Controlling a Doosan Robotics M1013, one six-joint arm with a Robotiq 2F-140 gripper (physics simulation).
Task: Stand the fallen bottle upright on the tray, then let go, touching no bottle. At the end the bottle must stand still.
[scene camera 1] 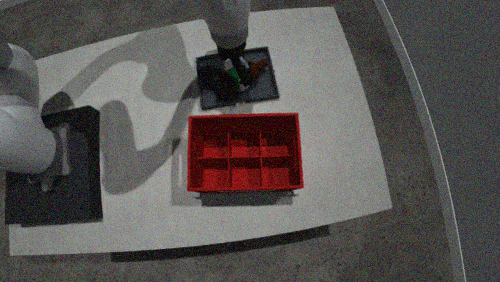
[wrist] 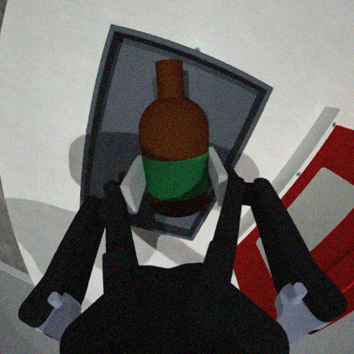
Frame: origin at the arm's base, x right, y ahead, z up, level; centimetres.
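Seen in the pictures: gripper, fingertip midpoint: [scene camera 1: 237, 79]; arm's base, link origin: [scene camera 1: 49, 153].
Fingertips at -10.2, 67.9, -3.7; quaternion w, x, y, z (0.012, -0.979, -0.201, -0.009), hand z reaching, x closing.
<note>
Offsets run from my fingertips to a thing's middle, as dx, dy, dz. "spot": to the spot under its first point. Level surfaces: height alone.
The bottle {spot: -2.0, +7.5, +1.9} [scene camera 1: 258, 66] [wrist: 173, 130], brown with a green label band, lies on its side in the dark grey tray {spot: +4.8, +10.0, -2.8} [scene camera 1: 270, 89] [wrist: 220, 95]. In the wrist view its neck points to the top of the picture and its base is nearest the gripper. My gripper [scene camera 1: 238, 75] [wrist: 175, 162] is shut on the bottle, with one pale pad against each side at the green band. In the scene view the fingers hide part of the bottle's body.
A red crate with six compartments {+26.2, -3.5, +5.4} [scene camera 1: 245, 189] [wrist: 257, 267] stands close to the tray on the white table {dz -3.4} [scene camera 1: 340, 165]. A black block [scene camera 1: 75, 202] stands at the left of the scene view, with a pale robot part over it. Arm shadows cross the table.
</note>
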